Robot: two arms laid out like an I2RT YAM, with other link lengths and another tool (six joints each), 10 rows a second.
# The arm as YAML. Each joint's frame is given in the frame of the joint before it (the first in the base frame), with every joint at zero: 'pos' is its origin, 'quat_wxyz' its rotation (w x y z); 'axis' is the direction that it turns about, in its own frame. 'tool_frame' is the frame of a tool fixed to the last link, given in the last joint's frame.
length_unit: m
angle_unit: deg
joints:
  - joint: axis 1
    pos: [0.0, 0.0, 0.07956]
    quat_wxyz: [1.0, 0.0, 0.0, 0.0]
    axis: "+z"
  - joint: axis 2
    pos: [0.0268, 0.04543, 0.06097]
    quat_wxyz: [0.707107, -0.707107, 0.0, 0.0]
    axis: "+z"
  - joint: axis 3
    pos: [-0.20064, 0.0, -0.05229]
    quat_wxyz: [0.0, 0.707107, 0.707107, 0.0]
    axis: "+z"
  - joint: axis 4
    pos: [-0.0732, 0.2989, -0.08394]
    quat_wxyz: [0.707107, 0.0, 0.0, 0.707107]
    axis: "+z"
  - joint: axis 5
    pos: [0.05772, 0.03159, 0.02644]
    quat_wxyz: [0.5, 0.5, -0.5, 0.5]
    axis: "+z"
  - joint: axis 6
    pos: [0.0, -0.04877, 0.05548]
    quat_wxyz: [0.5, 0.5, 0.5, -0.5]
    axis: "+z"
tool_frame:
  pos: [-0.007, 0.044, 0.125]
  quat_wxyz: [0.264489, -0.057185, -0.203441, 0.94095]
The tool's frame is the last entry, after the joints.
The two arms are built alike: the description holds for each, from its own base.
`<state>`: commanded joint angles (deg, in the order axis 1, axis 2, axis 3, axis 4, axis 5, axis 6); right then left.
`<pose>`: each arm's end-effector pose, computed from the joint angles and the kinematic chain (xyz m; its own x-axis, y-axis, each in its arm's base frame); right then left.
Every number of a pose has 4 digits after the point.
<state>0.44 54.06 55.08 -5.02 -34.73 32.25 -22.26 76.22 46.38 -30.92 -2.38 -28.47</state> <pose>0.4210 0.1254 0.3130 -0.0783 0.0116 -0.9969 -0.8592 0.5064 0.0733 0.3583 -0.1295 0.0423 -0.7165 -0.6405 -0.2765 -0.6647 0.7471 -0.0080</pose>
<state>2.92 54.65 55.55 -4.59 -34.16 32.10 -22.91 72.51 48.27 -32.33 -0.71 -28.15</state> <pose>0.4182 0.1419 0.3148 -0.0716 0.0065 -0.9974 -0.8761 0.4775 0.0660 0.3626 -0.1416 0.0772 -0.7197 -0.6317 -0.2881 -0.6384 0.7652 -0.0830</pose>
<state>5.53 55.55 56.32 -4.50 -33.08 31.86 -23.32 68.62 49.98 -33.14 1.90 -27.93</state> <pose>0.4157 0.1581 0.3158 -0.0698 0.0000 -0.9976 -0.8888 0.4540 0.0621 0.3639 -0.1539 0.1146 -0.7245 -0.6238 -0.2932 -0.6017 0.7799 -0.1723</pose>
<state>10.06 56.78 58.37 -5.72 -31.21 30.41 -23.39 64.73 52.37 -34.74 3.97 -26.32</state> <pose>0.4074 0.1853 0.3216 -0.0595 -0.0256 -0.9979 -0.9101 0.4121 0.0437 0.3622 -0.1608 0.1551 -0.7305 -0.6030 -0.3207 -0.5501 0.7977 -0.2469</pose>
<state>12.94 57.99 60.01 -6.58 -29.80 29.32 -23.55 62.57 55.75 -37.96 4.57 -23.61</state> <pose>0.4026 0.2020 0.3250 -0.0529 -0.0445 -0.9976 -0.9211 0.3880 0.0315 0.3572 -0.1625 0.1865 -0.7390 -0.5687 -0.3611 -0.5015 0.8223 -0.2688</pose>
